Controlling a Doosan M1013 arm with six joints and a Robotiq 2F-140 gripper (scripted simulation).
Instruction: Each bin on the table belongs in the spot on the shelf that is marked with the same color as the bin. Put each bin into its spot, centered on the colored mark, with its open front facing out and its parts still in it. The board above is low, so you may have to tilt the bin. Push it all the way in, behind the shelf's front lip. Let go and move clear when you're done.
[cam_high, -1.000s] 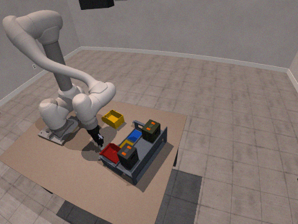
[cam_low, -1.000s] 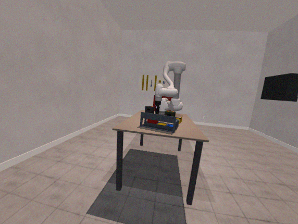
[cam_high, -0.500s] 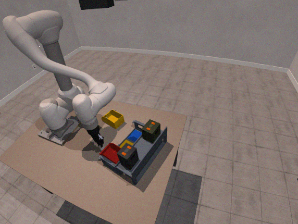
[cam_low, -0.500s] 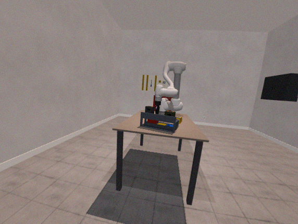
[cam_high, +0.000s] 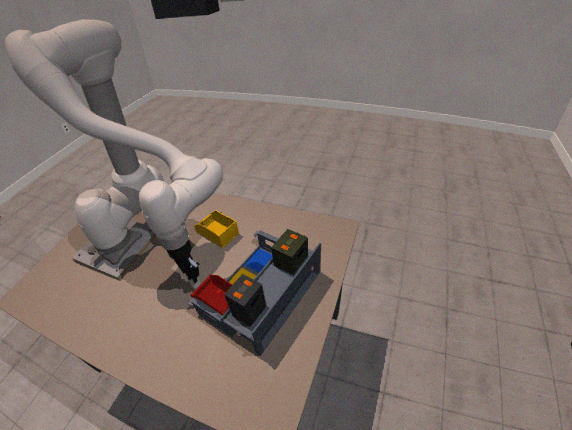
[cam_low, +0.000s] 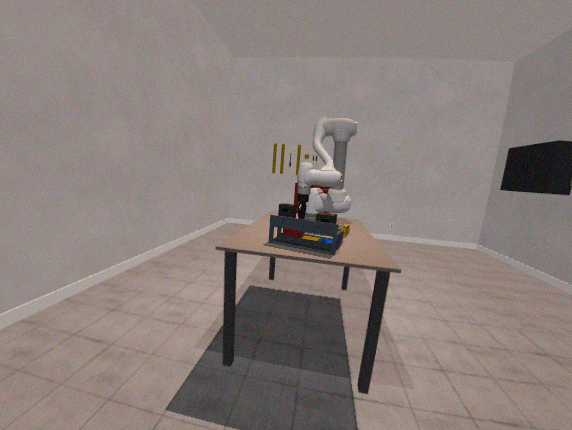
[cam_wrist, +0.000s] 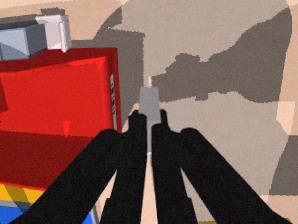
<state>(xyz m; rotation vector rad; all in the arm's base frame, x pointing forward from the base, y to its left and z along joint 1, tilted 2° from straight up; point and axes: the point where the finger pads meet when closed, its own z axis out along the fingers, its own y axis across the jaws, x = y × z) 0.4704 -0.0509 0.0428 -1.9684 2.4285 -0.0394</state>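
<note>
Right now the red bin is 110 mm ahead of my hand and 20 mm to the right of it. Round my hand: yellow bin: 80 mm behind, 280 mm to the left, 20 mm below; then grey shelf: 300 mm ahead, 50 mm to the left, 50 mm above.
</note>
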